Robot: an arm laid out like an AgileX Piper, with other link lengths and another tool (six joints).
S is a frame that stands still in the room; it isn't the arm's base.
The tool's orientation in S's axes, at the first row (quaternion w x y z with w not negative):
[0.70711, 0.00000, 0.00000, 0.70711]
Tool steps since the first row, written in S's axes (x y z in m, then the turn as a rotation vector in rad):
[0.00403, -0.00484, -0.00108, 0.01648, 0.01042, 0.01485]
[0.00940, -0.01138, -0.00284, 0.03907, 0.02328, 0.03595]
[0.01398, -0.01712, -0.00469, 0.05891, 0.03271, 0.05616]
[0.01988, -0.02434, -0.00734, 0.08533, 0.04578, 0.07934]
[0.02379, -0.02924, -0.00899, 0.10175, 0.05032, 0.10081]
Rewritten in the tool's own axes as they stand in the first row. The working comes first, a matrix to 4 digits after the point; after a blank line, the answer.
The tool's axes in the first row as the columns of a matrix, in S's axes (used below as rounded here):
[0.0000, -1.0000, 0.0000]
[1.0000, 0.0000, 0.0000]
[0.0000, 0.0000, 1.0000]

[-0.00484, -0.00403, -0.00108, 0.01042, -0.01648, 0.01485]
[-0.01138, -0.00940, -0.00284, 0.02328, -0.03907, 0.03595]
[-0.01712, -0.01398, -0.00469, 0.03271, -0.05891, 0.05616]
[-0.02434, -0.01988, -0.00734, 0.04578, -0.08533, 0.07934]
[-0.02924, -0.02379, -0.00899, 0.05032, -0.10175, 0.10081]

